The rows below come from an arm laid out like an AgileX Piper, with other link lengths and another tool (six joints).
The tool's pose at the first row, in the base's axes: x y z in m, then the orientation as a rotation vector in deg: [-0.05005, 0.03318, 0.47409, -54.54, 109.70, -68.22]
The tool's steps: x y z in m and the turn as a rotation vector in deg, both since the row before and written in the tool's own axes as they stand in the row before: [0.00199, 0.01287, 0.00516, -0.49, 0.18, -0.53]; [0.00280, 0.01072, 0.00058, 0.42, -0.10, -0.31]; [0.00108, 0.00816, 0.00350, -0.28, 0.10, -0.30]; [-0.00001, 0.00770, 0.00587, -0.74, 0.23, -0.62]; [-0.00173, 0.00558, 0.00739, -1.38, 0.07, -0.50]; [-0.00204, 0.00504, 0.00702, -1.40, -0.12, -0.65]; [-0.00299, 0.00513, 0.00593, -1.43, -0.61, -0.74]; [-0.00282, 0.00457, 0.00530, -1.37, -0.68, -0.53]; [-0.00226, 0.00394, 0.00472, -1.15, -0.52, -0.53]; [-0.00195, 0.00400, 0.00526, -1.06, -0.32, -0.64]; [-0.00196, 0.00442, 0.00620, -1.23, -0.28, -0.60]
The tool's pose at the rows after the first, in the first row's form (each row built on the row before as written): [-0.04966, 0.03334, 0.46009, -55.29, 110.08, -68.23]; [-0.05314, 0.03403, 0.44958, -55.44, 109.59, -68.69]; [-0.05268, 0.03408, 0.44065, -55.86, 109.80, -68.69]; [-0.04965, 0.03390, 0.43145, -56.81, 110.38, -68.57]; [-0.04411, 0.03389, 0.42383, -58.04, 111.36, -67.72]; [-0.03876, 0.03421, 0.41675, -59.52, 112.16, -66.78]; [-0.03404, 0.03589, 0.41002, -61.30, 112.56, -65.49]; [-0.02992, 0.03762, 0.40394, -62.84, 112.91, -64.07]; [-0.02646, 0.03901, 0.39855, -64.20, 113.20, -62.95]; [-0.02285, 0.04002, 0.39277, -65.57, 113.52, -62.11]; [-0.01877, 0.04089, 0.38610, -66.97, 114.01, -61.12]
